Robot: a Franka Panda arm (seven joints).
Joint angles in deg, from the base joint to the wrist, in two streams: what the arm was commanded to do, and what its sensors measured. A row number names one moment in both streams.
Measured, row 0: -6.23 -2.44 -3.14 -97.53 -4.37 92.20 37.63
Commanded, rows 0 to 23: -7.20 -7.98 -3.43 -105.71 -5.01 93.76 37.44; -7.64 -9.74 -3.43 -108.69 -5.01 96.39 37.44; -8.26 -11.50 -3.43 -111.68 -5.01 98.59 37.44; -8.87 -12.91 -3.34 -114.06 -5.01 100.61 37.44; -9.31 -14.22 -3.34 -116.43 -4.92 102.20 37.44; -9.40 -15.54 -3.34 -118.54 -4.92 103.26 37.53; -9.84 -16.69 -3.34 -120.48 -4.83 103.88 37.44; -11.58 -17.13 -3.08 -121.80 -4.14 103.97 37.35; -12.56 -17.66 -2.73 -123.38 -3.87 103.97 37.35; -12.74 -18.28 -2.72 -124.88 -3.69 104.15 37.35; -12.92 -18.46 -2.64 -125.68 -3.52 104.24 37.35; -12.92 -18.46 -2.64 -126.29 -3.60 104.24 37.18; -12.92 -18.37 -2.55 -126.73 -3.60 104.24 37.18; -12.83 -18.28 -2.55 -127.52 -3.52 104.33 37.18; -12.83 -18.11 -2.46 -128.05 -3.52 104.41 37.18; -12.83 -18.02 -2.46 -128.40 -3.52 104.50 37.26; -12.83 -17.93 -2.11 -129.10 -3.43 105.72 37.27; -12.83 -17.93 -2.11 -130.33 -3.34 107.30 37.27; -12.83 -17.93 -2.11 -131.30 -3.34 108.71 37.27; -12.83 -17.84 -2.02 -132.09 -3.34 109.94 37.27; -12.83 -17.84 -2.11 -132.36 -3.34 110.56 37.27; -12.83 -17.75 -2.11 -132.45 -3.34 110.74 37.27; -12.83 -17.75 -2.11 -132.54 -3.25 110.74 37.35; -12.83 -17.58 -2.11 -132.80 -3.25 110.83 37.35
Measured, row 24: -11.94 -16.98 -3.04 -131.68 -4.05 109.65 37.63
